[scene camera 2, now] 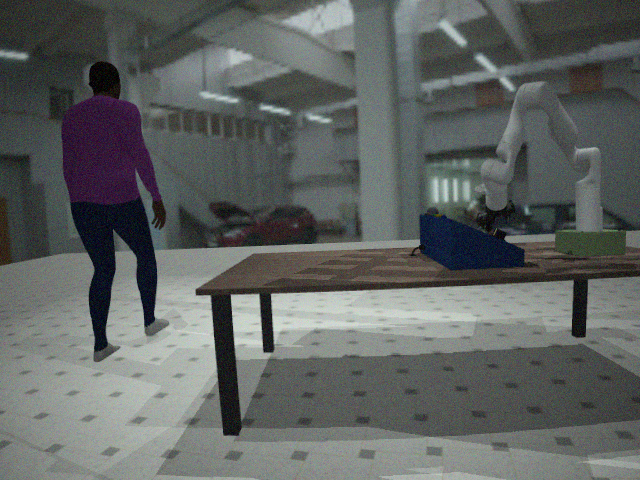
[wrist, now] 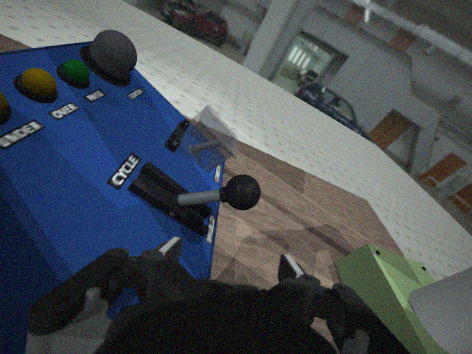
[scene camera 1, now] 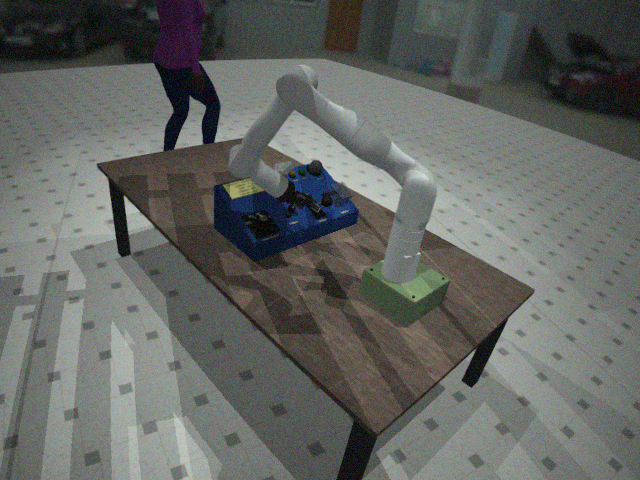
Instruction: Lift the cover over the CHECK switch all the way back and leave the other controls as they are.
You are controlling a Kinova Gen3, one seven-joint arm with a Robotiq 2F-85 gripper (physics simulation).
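Places are measured from the arm's base along level axes (x ahead, y left, z up), in centimetres.
Where they show: gripper, between the fingertips: (scene camera 2: 495, 224) (wrist: 230, 257) (scene camera 1: 310, 208); arm's base, origin of its link: (scene camera 2: 588, 231) (wrist: 433, 320) (scene camera 1: 396, 273).
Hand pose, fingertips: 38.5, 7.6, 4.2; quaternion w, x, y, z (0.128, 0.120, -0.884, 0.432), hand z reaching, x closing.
Things, the pixels of their top centre, and the offset from my fingertips, as dx, dy, dz. "*": a spot on its surface instead. Level surfaces: height alone.
- blue console, a spot on its surface: (wrist: 75, 212) * +12.6, +1.6, -1.3
- black hinge piece, a spot on its surface: (wrist: 177, 135) * +12.6, -17.2, -2.7
- lever's black ball, a spot on its surface: (wrist: 241, 192) * +1.2, -5.7, +2.3
- slotted CYCLE control, a spot on its surface: (wrist: 165, 197) * +8.0, -4.7, -2.5
- grey dome, a spot on its surface: (wrist: 113, 52) (scene camera 1: 313, 166) * +22.2, -14.0, +5.4
- table, height of its surface: dz -13.4
A clear, see-through cover (scene camera 1: 340, 192) (wrist: 214, 131) stands over a small metal toggle switch (wrist: 204, 146) at the far right edge of the blue console (scene camera 1: 289, 244) (scene camera 2: 445, 249) (wrist: 75, 212). A black hinge piece (wrist: 177, 135) is beside it. The cover looks down over the switch; its small label is unreadable. My gripper (scene camera 1: 306, 208) (scene camera 2: 495, 232) (wrist: 230, 257) is open and empty, above the console's sloped face. In the wrist view, the cover lies beyond the fingertips, past the black ball-ended lever. In scene camera 2 the cover does not show clearly.
The lever's black ball (wrist: 241, 192) rises from the slotted CYCLE control (wrist: 165, 197) between gripper and cover. A grey dome (scene camera 1: 314, 166) (wrist: 113, 52) and green and yellow buttons stand at the back. The green robot base (scene camera 1: 398, 299) (scene camera 2: 590, 242) (wrist: 375, 290) is on the table (scene camera 1: 361, 382). A person (scene camera 2: 105, 155) stands beyond it.
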